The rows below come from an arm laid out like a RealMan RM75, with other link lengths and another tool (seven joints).
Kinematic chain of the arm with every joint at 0, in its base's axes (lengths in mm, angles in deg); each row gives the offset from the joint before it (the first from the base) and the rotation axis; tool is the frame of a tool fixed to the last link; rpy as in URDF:
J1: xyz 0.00 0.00 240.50 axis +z
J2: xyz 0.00 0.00 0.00 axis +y
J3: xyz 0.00 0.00 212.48 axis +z
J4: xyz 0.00 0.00 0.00 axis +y
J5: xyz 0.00 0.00 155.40 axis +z
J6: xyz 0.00 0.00 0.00 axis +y
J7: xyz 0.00 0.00 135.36 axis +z
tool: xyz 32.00 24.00 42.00 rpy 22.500 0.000 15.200
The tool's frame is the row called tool.
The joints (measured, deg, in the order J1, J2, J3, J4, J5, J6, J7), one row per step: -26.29 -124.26 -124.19 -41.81 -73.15 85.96 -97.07; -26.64 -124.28 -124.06 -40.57 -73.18 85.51 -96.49; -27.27 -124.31 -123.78 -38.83 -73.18 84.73 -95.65; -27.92 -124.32 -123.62 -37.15 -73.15 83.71 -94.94; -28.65 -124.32 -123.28 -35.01 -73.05 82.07 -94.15; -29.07 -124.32 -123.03 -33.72 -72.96 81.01 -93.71
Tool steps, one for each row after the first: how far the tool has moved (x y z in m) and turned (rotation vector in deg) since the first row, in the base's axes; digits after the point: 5 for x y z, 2 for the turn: -0.00044 -0.00045 -0.00290 -0.34 -0.01 0.15; -0.00070 -0.00083 -0.00738 -0.80 0.15 0.20; -0.00142 -0.00022 -0.01159 -1.03 0.44 0.48; -0.00351 0.00067 -0.01758 -1.29 1.14 1.09; -0.00508 0.00106 -0.02140 -1.47 1.67 1.50
